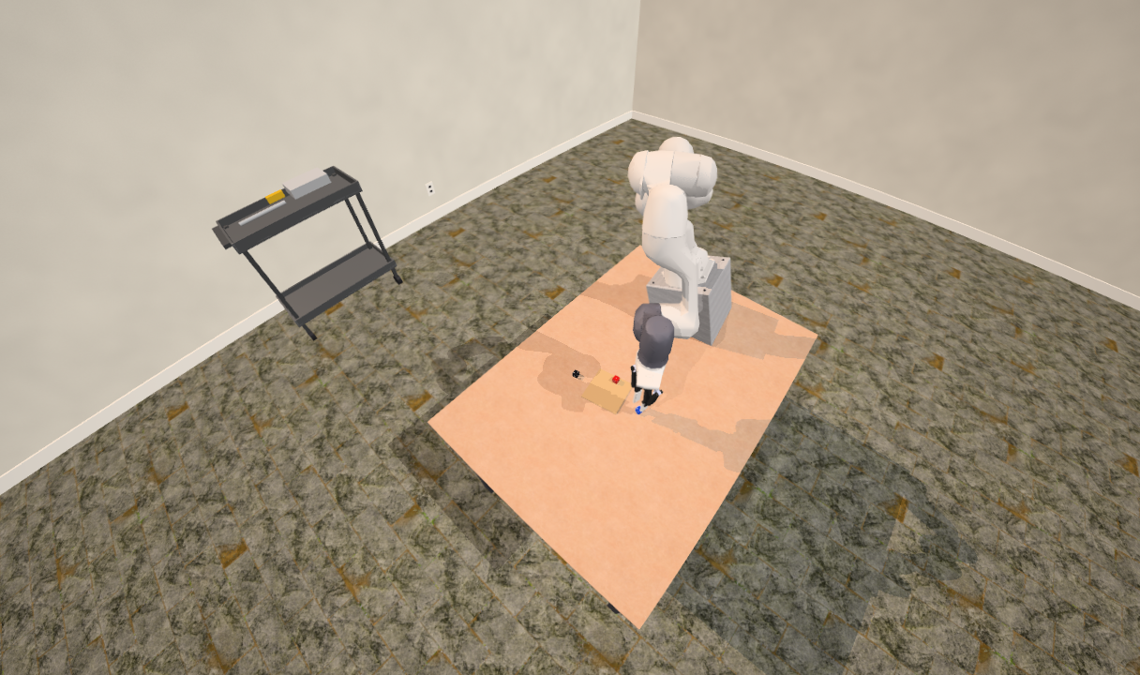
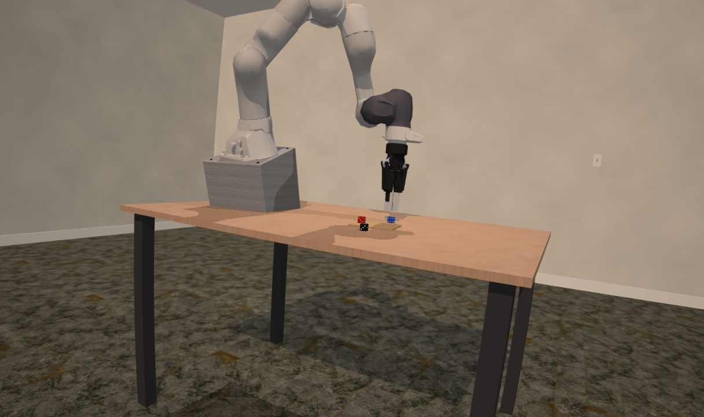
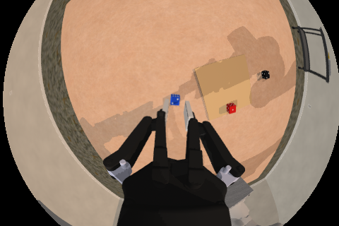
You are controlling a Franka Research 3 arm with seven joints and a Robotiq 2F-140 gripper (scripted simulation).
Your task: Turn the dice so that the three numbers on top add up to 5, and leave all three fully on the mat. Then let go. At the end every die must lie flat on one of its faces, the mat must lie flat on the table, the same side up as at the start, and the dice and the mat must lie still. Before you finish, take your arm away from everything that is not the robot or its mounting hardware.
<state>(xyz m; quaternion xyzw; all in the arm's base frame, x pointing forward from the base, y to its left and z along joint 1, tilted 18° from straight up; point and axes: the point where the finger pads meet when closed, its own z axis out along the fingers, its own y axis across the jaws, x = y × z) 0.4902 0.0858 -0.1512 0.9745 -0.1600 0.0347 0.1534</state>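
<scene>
Right now my hand is 6 cm above the blue die. Round my hand: black die (27 cm to the right, 6 cm below, 2 cm ahead); tan mat (13 cm to the right, 7 cm below); red die (13 cm to the right, 6 cm below, 5 cm behind).
</scene>
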